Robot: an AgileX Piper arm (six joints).
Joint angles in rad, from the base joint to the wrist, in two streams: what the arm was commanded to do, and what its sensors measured. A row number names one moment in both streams.
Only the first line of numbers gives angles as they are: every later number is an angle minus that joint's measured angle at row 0.
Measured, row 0:
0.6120 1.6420 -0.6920 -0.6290 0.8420 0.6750
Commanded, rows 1 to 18:
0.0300 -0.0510 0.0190 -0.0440 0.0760 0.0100
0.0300 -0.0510 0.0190 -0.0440 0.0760 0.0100
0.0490 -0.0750 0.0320 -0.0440 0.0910 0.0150
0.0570 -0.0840 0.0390 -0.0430 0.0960 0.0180
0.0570 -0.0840 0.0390 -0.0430 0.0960 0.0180
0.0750 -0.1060 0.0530 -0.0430 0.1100 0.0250
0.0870 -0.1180 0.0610 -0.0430 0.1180 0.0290
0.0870 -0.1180 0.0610 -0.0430 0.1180 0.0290
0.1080 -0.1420 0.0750 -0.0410 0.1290 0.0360
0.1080 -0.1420 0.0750 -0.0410 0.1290 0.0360
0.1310 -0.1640 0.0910 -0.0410 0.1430 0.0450
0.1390 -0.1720 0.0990 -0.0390 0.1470 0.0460
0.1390 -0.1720 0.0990 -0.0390 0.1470 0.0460
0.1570 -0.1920 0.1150 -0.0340 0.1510 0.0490
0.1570 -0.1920 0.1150 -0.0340 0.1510 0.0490
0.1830 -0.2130 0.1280 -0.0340 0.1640 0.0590
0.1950 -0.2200 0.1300 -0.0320 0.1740 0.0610
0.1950 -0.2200 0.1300 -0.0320 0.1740 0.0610
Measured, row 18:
0.1670 -0.1950 0.1150 0.0050 0.1040 0.0410
